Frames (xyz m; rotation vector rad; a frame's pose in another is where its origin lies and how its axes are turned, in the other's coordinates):
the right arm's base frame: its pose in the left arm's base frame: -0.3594 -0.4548 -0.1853 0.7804 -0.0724 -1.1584
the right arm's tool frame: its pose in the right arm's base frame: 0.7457 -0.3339 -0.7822 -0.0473 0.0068 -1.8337
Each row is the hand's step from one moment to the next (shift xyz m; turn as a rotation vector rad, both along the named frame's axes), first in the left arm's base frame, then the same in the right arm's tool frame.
Working: the left arm's base frame: its pose in the right arm's tool frame: -0.4939 -1.2243 0.5080 -0.7028 -0.8466 2.8362

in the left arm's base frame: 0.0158 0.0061 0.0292 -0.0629 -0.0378 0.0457
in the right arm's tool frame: -0.0272 -0.0161 0.0119 0.0336 -0.0047 0.0795
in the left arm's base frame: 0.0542 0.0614 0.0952 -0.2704 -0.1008 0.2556
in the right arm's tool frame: -0.0895 -0.0867 0.0154 0.1198 -0.1014 0.3521
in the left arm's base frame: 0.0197 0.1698 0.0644 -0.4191 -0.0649 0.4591
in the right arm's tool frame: -0.0409 -0.1702 -0.0521 0.1601 -0.2651 0.5429
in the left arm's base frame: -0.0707 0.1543 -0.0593 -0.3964 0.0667 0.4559
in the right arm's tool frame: 0.0955 -0.1160 -0.0988 0.1461 -0.3691 0.4602
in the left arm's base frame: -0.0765 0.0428 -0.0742 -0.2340 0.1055 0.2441
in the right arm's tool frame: 0.1034 -0.0162 -0.0472 0.1001 -0.2611 0.2175
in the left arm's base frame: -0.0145 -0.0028 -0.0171 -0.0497 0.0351 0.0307
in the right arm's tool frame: 0.0206 0.0076 -0.0053 0.0314 -0.0557 0.0237
